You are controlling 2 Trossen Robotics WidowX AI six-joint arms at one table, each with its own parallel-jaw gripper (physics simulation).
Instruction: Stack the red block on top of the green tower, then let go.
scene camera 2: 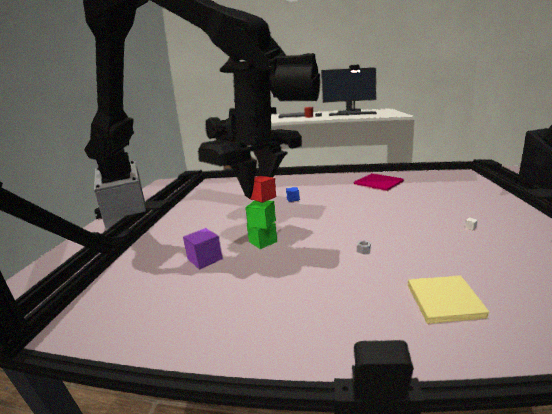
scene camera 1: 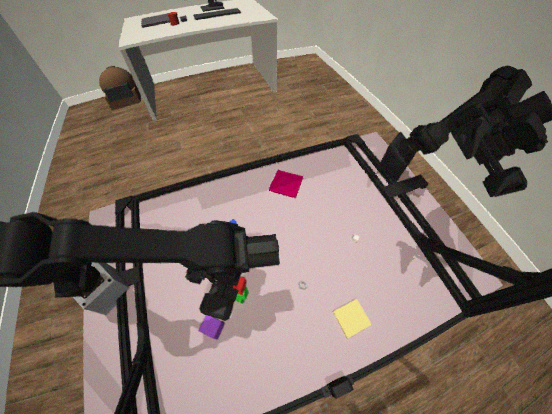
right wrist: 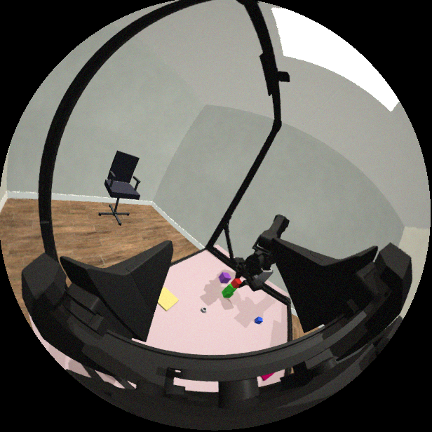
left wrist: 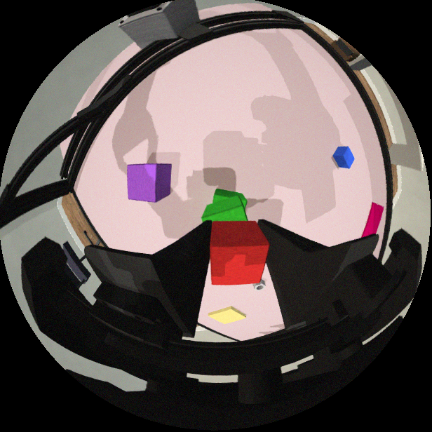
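Where they show: left gripper, fingertip midpoint: (scene camera 2: 256,194) (scene camera 1: 232,284); right gripper, fingertip midpoint: (scene camera 1: 481,177); left arm's base, link origin: (scene camera 2: 115,174) (scene camera 1: 86,280); right arm's base, link origin: (scene camera 1: 404,148).
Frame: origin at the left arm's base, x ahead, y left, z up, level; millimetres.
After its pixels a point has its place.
The green tower (scene camera 1: 242,296) @(x 239, y -327, z -39 mm) (scene camera 2: 261,215) @(x 238, y -325, z -48 mm) (left wrist: 225,207) (right wrist: 228,291) is two green blocks, the upper one turned slightly on the lower. The red block (scene camera 1: 241,285) @(x 253, y -319, z 8 mm) (scene camera 2: 264,189) @(x 248, y -325, z -5 mm) (left wrist: 237,260) (right wrist: 236,283) is held right above the tower's top in scene camera 2; whether they touch is hard to tell. My left gripper (scene camera 2: 257,186) @(x 244, y -292, z -22 mm) (left wrist: 234,225) is shut on the red block, one finger on each side, pointing down. In the left wrist view the red block hides part of the tower. My right gripper (right wrist: 222,245) is open and empty, away from the blocks.
A purple block (scene camera 1: 211,327) @(x 135, y -311, z -66 mm) (scene camera 2: 202,248) @(x 131, y -331, z -77 mm) (left wrist: 149,182) lies near the tower. A blue block (scene camera 2: 293,194) @(x 385, y -153, z -93 mm) (left wrist: 343,157) is behind it. A grey nut (scene camera 1: 302,285) @(x 365, y -424, z -97 mm) (scene camera 2: 364,247) @(x 367, y -433, z -98 mm), a white cube (scene camera 1: 355,238) @(x 589, y -474, z -95 mm) (scene camera 2: 470,224) @(x 586, y -478, z -101 mm), a yellow square (scene camera 1: 352,318) @(x 378, y -583, z -101 mm) (scene camera 2: 448,299) @(x 373, y -591, z -101 mm) and a magenta square (scene camera 1: 286,183) @(x 636, y -171, z -103 mm) (scene camera 2: 379,181) @(x 632, y -177, z -103 mm) lie farther right.
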